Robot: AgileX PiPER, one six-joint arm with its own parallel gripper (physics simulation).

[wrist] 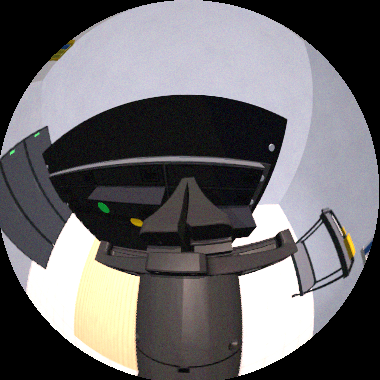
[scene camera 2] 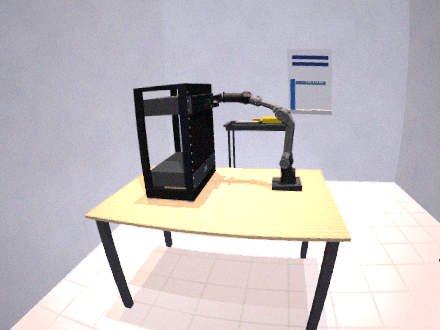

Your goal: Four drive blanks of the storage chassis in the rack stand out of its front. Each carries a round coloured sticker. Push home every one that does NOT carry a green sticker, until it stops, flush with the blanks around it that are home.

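Note:
The wrist view shows my gripper [wrist: 188,184] and a black rack [wrist: 230,147]. Scene camera 2 shows the black rack as well [scene camera 2: 192,168].

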